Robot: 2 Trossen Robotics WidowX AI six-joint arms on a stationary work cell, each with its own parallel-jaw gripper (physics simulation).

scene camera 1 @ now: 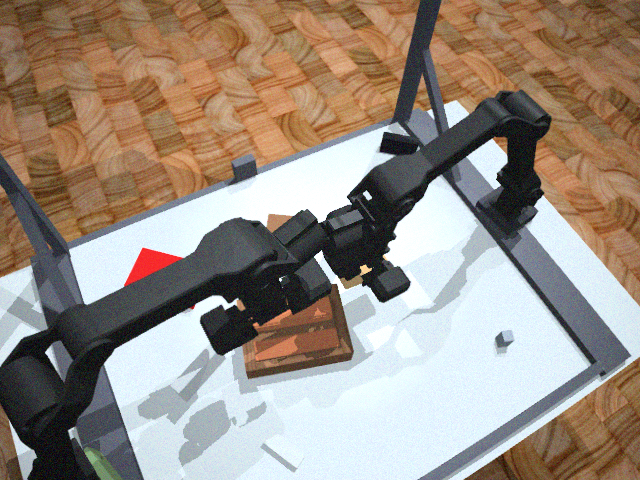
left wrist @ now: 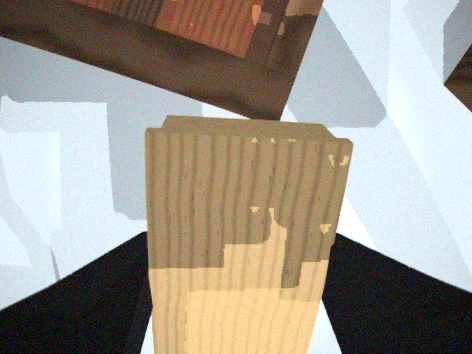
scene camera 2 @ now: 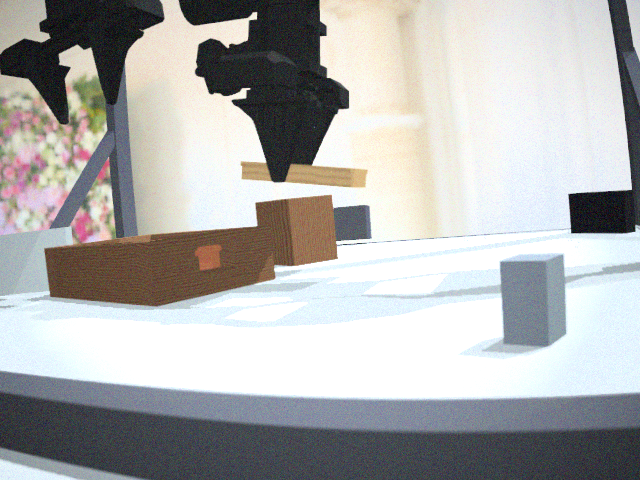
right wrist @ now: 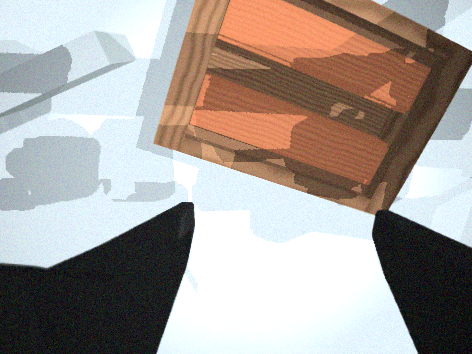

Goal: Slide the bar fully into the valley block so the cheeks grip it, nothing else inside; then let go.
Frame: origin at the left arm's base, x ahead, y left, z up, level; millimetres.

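Seen in the pictures: left gripper, between the fingertips: (left wrist: 236,245) (scene camera 2: 289,182); right gripper, between the fingertips: (scene camera 1: 274,322) (scene camera 2: 87,114) (right wrist: 283,218); left arm's base, origin of its link: (scene camera 1: 508,205).
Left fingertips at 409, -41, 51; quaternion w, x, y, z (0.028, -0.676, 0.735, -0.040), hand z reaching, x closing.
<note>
Offsets run from my left fingertips to a thing's top centre, as dx, dy, dz. "spot": to the spot under its first point.
A pale wooden bar {-14, +2, +23} (scene camera 1: 365,269) (scene camera 2: 328,175) (left wrist: 240,200) is held almost level above the table. My left gripper (scene camera 2: 292,173) (left wrist: 236,245) is shut on it. The valley block {+147, +4, -37} (scene camera 1: 299,366) (scene camera 2: 129,273) (left wrist: 150,65) (right wrist: 184,75) is a brown open box on the table. Its two orange cheeks {spot: +158, +36, -49} (scene camera 1: 298,344) (right wrist: 250,127) run side by side, with a dark channel between them and no object visible in it. The bar is above and beside the block, apart from it. My right gripper (scene camera 2: 87,113) (right wrist: 283,218) is open and empty, above the block's edge.
A brown block {+50, -170, -13} (scene camera 1: 279,221) (scene camera 2: 312,230) stands behind the valley block. A red block {+292, -235, -58} (scene camera 1: 147,266) lies at the left. Also in view are a small grey block {-181, +253, -51} (scene camera 1: 503,338) (scene camera 2: 532,299), another grey block {+22, -378, -31} (scene camera 1: 244,166) (scene camera 2: 353,222) and a black block {-323, -238, -37} (scene camera 1: 397,143) (scene camera 2: 601,211).
</note>
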